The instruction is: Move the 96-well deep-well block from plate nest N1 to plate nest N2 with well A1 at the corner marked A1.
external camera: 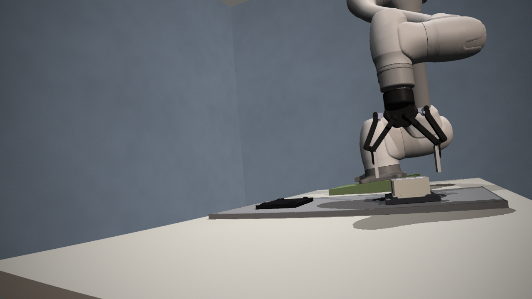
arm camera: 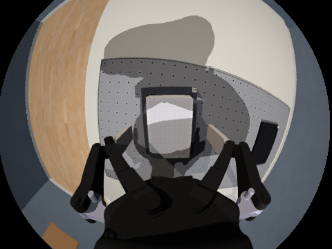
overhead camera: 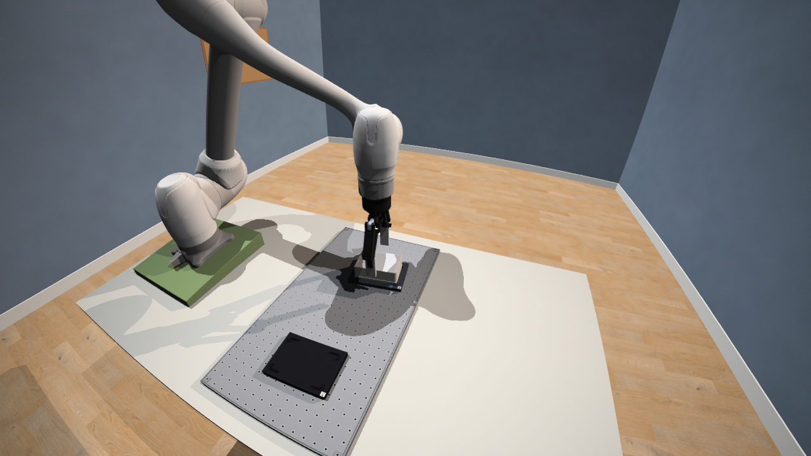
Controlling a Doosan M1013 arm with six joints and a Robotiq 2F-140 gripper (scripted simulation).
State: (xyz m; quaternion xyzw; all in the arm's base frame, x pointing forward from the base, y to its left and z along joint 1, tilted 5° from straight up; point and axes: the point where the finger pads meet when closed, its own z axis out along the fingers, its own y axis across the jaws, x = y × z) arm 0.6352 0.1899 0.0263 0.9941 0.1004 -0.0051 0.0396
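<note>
The 96-well deep-well block is 40 mm below my hand. Also, from my hand: white corner mark: 70 mm ahead, 400 mm to the right, 60 mm below.
</note>
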